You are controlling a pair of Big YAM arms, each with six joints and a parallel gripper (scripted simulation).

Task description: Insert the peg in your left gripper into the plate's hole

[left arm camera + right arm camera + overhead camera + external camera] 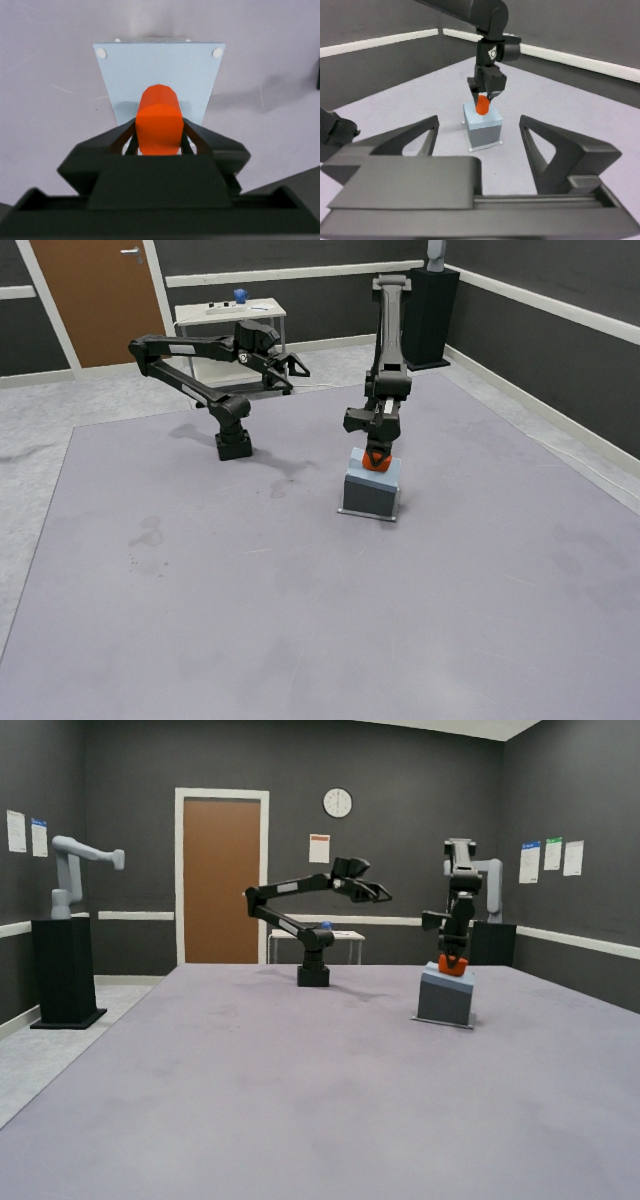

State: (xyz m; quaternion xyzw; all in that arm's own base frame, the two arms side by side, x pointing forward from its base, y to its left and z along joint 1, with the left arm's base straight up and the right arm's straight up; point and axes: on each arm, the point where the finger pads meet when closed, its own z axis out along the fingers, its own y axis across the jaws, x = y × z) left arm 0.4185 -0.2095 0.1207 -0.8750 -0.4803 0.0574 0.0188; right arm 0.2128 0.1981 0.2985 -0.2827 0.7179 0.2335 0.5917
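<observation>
Right now my left hand is 2 cm above the orange peg. Round my left hand: dark grey block 9 cm below, 1 cm behind; then light blue sloping plate 5 cm below, 1 cm behind.
</observation>
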